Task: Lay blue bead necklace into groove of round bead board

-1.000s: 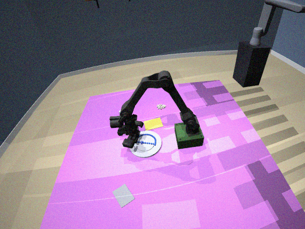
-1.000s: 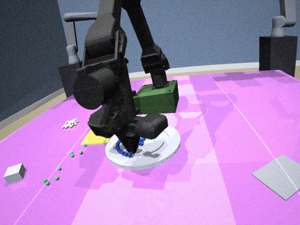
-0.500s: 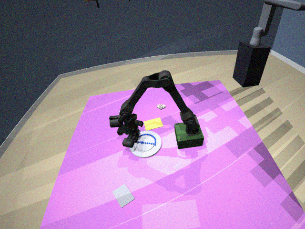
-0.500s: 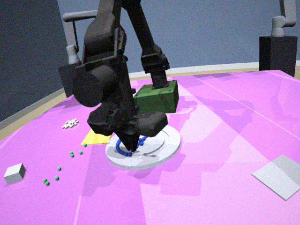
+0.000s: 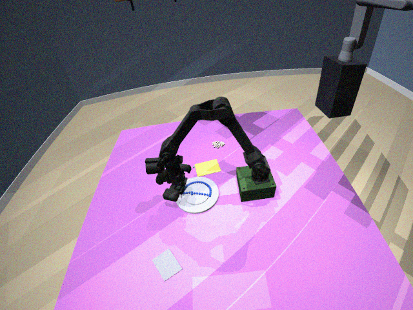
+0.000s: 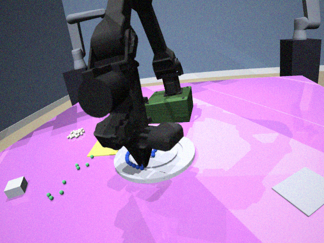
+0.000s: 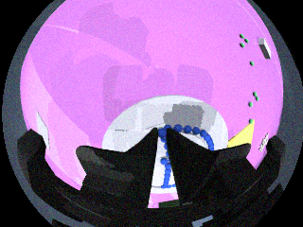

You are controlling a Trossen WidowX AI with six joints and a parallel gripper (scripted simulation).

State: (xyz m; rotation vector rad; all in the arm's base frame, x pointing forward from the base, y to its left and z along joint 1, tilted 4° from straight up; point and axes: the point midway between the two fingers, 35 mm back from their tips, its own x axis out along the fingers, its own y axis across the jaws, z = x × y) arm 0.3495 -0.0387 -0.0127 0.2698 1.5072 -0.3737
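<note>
Now: the round white bead board 7 cm behind my gripper tip, 1 cm to the left of it and 1 cm below it. Round my gripper tip: yellow sheet (14 cm behind, 15 cm to the right, 2 cm below); grey tile (8 cm ahead, 31 cm to the left, 2 cm below); cube (8 cm ahead, 32 cm to the right, 1 cm below).
</note>
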